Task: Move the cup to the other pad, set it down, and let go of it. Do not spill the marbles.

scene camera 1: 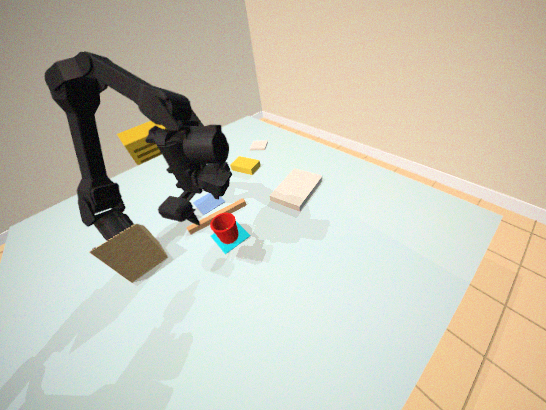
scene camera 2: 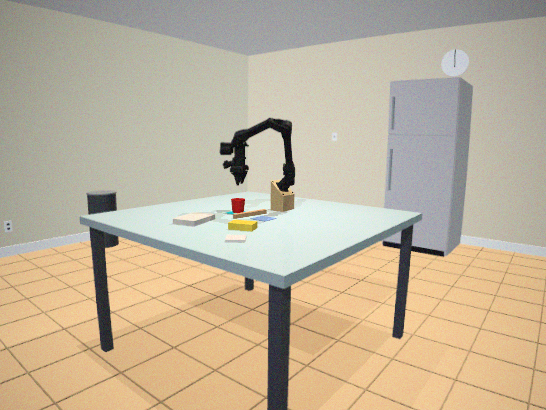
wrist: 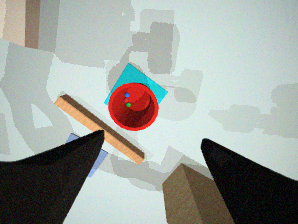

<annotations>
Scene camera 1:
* gripper
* cream slab
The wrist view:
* gripper
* red cup
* cyan pad
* wooden bar
</annotations>
